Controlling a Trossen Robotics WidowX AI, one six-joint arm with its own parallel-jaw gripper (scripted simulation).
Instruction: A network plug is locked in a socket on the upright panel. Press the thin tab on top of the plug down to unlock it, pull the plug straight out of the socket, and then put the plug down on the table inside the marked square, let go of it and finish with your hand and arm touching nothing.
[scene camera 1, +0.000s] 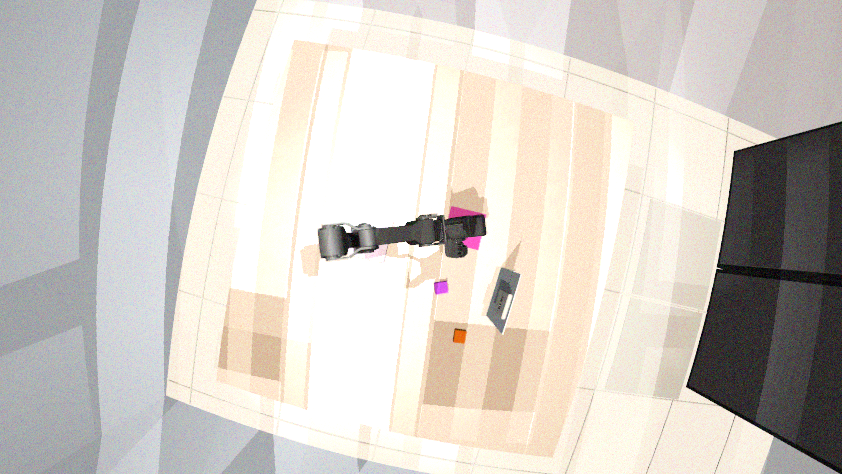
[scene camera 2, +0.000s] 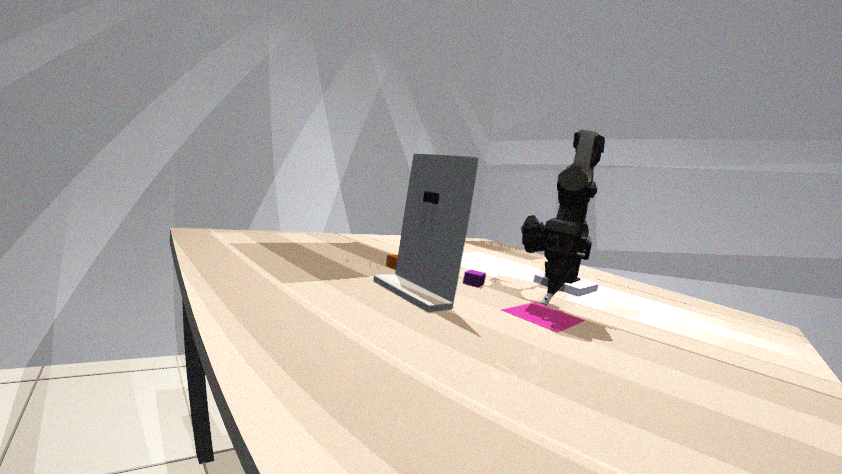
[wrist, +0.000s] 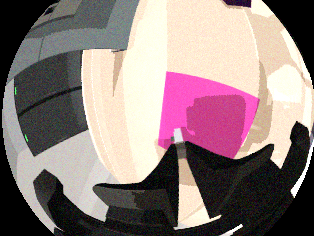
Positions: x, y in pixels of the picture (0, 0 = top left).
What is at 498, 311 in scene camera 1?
A grey upright panel.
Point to the gripper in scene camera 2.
549, 294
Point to a magenta square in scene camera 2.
At 550, 318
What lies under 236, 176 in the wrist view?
The gripper.
